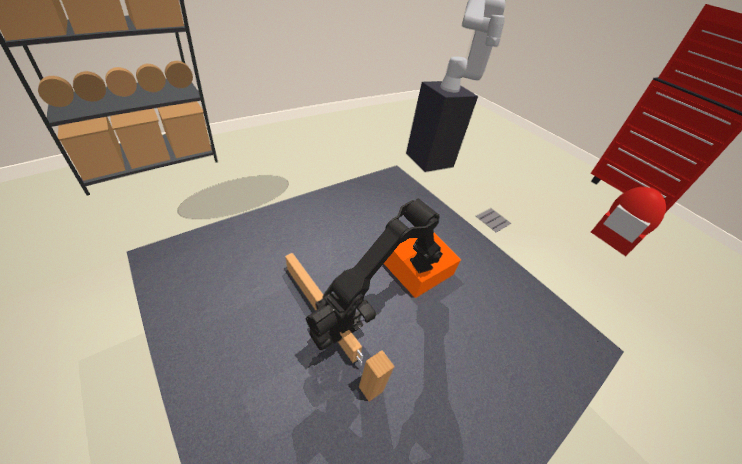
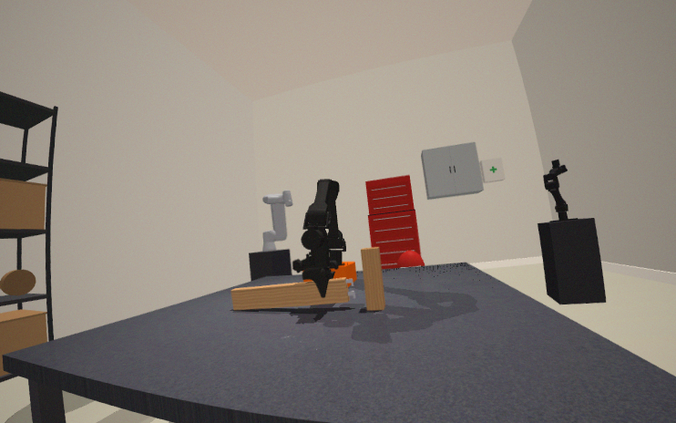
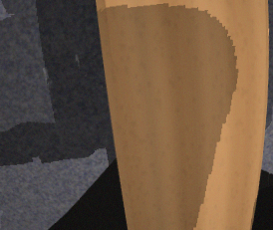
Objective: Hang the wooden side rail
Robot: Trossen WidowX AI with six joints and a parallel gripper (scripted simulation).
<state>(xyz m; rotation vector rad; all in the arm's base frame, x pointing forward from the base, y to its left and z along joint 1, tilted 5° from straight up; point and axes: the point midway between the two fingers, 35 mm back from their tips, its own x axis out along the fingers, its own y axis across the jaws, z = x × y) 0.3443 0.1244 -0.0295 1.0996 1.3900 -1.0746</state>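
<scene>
Now: gripper tip 160 mm to the right of the upright headboard post, 50 mm below it and 20 mm past it.
</scene>
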